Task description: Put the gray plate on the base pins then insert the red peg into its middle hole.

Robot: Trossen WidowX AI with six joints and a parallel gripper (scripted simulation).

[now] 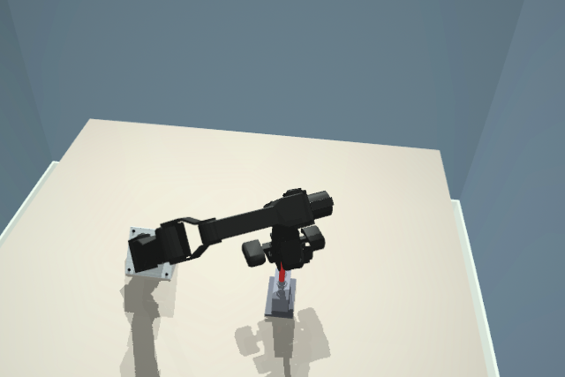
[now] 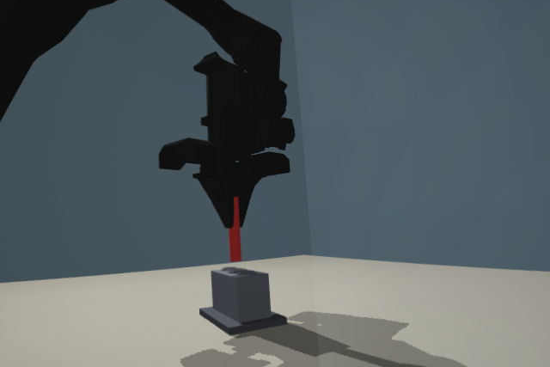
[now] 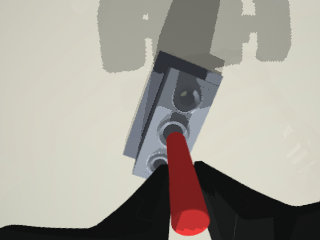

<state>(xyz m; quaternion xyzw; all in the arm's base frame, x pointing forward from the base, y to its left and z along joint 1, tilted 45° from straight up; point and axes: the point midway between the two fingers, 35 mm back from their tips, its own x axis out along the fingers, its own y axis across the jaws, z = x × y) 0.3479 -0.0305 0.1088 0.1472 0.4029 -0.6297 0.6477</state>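
The gray plate is 70 mm below my gripper tip. Round my gripper tip: dark base: 100 mm below; red peg: right at my gripper tip.
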